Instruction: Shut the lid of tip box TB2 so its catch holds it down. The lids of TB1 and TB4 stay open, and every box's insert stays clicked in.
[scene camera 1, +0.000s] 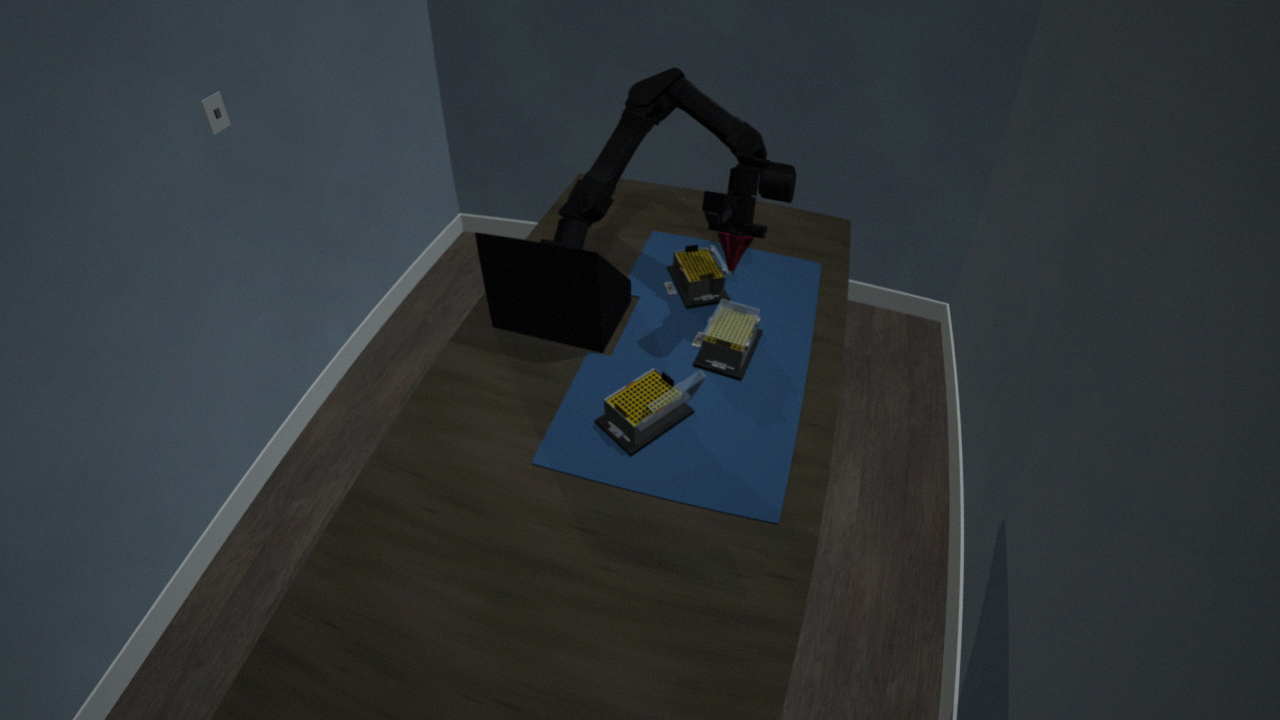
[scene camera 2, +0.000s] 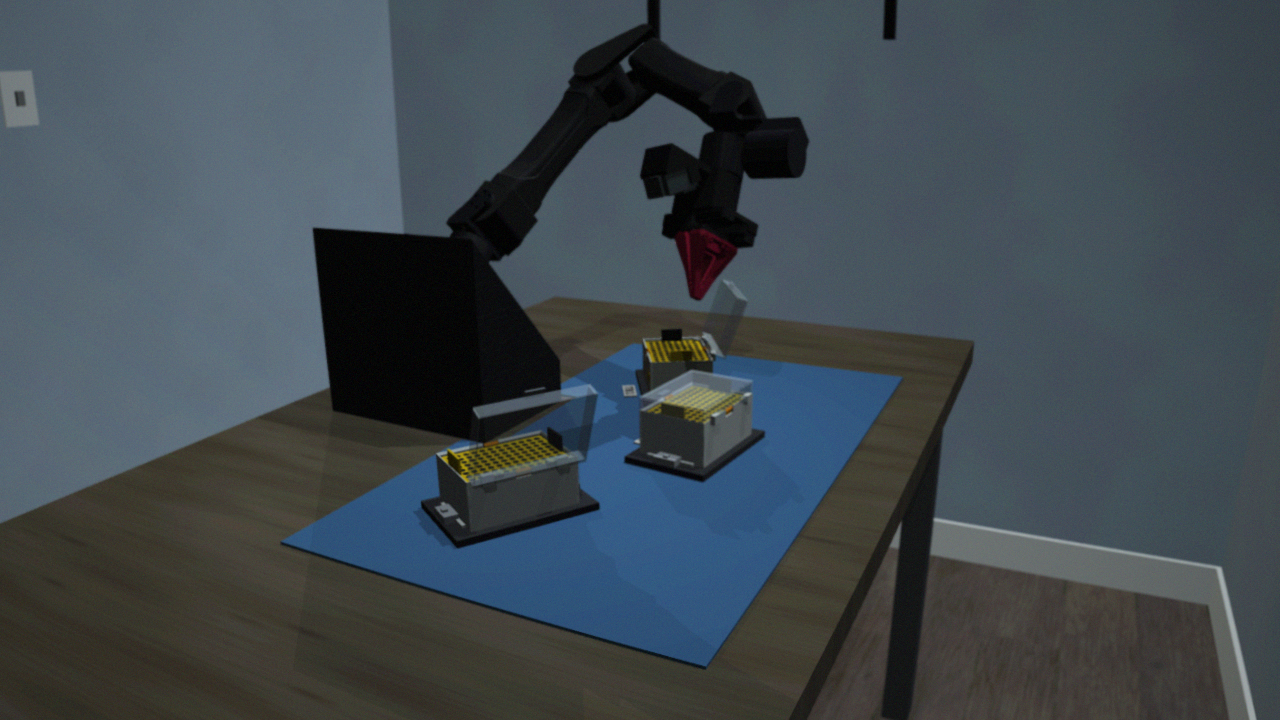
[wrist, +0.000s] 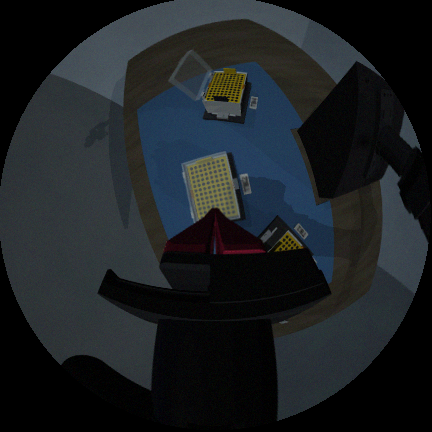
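Where they show: gripper, fingertip midpoint: (scene camera 1: 730, 270) (scene camera 2: 695, 299) (wrist: 214, 212); arm's base at its link origin: (scene camera 1: 564, 256) (scene camera 2: 447, 289) (wrist: 379, 136).
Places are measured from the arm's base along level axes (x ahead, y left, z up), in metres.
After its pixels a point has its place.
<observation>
Tip box TB2 (scene camera 1: 730, 329) {z -0.088, x 0.350, y -0.056 m} (scene camera 2: 673, 435) {z -0.127, x 0.341, y -0.089 m} (wrist: 212, 185) {z -0.089, x 0.343, y -0.032 m} stands mid-mat, its clear lid lying down over the yellow insert; whether the catch holds cannot be told. Tip box TB4 (scene camera 1: 644, 400) {z -0.109, x 0.216, y -0.254 m} (scene camera 2: 523, 497) (wrist: 226, 89) {z -0.111, x 0.220, y -0.233 m}, nearest the scene cameras, has its clear lid (scene camera 2: 586, 420) {z -0.054, x 0.309, y -0.254 m} (wrist: 191, 75) {z -0.068, x 0.274, y -0.288 m} standing open. Tip box TB1 (scene camera 1: 700, 268) {z -0.110, x 0.263, y 0.160 m} (scene camera 2: 677, 356) {z -0.099, x 0.277, y 0.118 m} (wrist: 289, 243) {z -0.109, x 0.249, y 0.131 m} is at the far end, its lid (scene camera 2: 726, 313) {z -0.061, x 0.317, y 0.220 m} open and tilted back. The visible inserts look level. My gripper (scene camera 1: 732, 271) {z 0.009, x 0.336, y 0.007 m} (scene camera 2: 697, 297) {z 0.009, x 0.336, y 0.007 m} (wrist: 214, 212) {z 0.009, x 0.336, y 0.007 m} is shut, empty, raised above the boxes; it partly hides TB1 in the wrist view.
The boxes stand on black bases on a blue mat (scene camera 1: 716, 470) {z -0.166, x 0.363, y -0.342 m} (scene camera 2: 644, 582) {z -0.166, x 0.398, y -0.337 m} (wrist: 165, 135) {z -0.166, x 0.415, y -0.234 m}, on a wooden table (scene camera 1: 501, 582) {z -0.168, x 0.058, y -0.638 m} (scene camera 2: 161, 608) {z -0.169, x 0.018, y -0.529 m}. The black arm stand (scene camera 1: 546, 291) {z -0.032, x -0.017, y -0.077 m} (scene camera 2: 402, 331) {z -0.039, x -0.023, y -0.076 m} (wrist: 335, 140) {z -0.048, x 0.105, y -0.020 m} is beside the mat. Small label cards (wrist: 245, 184) {z -0.164, x 0.286, y -0.014 m} (wrist: 254, 102) {z -0.164, x 0.160, y -0.203 m} (wrist: 301, 230) {z -0.164, x 0.196, y 0.142 m} lie beside the boxes.
</observation>
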